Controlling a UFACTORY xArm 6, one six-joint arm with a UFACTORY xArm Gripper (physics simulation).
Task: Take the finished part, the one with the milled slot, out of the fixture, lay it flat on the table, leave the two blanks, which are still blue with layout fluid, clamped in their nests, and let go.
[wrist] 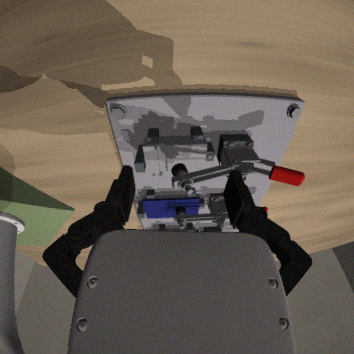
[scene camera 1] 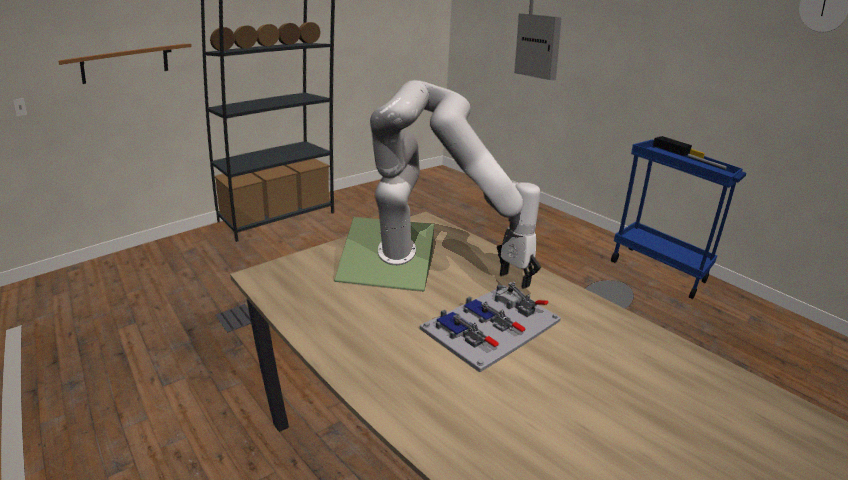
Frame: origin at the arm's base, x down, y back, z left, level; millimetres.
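Where they show: gripper, between the fingertips: [wrist: 180, 179] [scene camera 1: 514, 281]; arm's base, origin of its link: [scene camera 1: 396, 250].
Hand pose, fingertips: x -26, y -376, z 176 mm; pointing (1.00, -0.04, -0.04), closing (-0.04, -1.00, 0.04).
Note:
Each offset is from my fingertips to the centre of the thing. "spot": to the spot under its first point. Level surfaces: height alone.
The bare-metal part {dx +55, dy +3, dz -12 mm} [scene camera 1: 505, 297] [wrist: 169, 157] sits in the far nest of the fixture plate [scene camera 1: 479, 364] [wrist: 280, 120]. The toggle clamp {spot: dx +43, dy -76, dz -13 mm} [scene camera 1: 526, 306] [wrist: 212, 173] beside it has its bar reaching over the part; I cannot tell whether its tip touches. The slot is hard to make out. My gripper [scene camera 1: 515, 279] [wrist: 180, 179] is open and empty, above this nest. One blue blank {dx +60, dy +0, dz -123 mm} [scene camera 1: 477, 308] [wrist: 156, 208] sits in the middle nest and another blue blank {dx +57, dy -17, dz -231 mm} [scene camera 1: 451, 322] in the near nest, each with a clamp bar over it. The gripper body hides the near nest in the wrist view.
Red clamp handles {dx +18, dy -100, dz -1 mm} [scene camera 1: 540, 302] [wrist: 287, 175] stick out on one side of the plate. Raised nest stops stand around the parts. The plate lies on the wooden table {dx +86 mm} [scene camera 1: 368, 321] [wrist: 225, 60]. The green base mat [scene camera 1: 357, 255] [wrist: 40, 215] lies under the arm's base.

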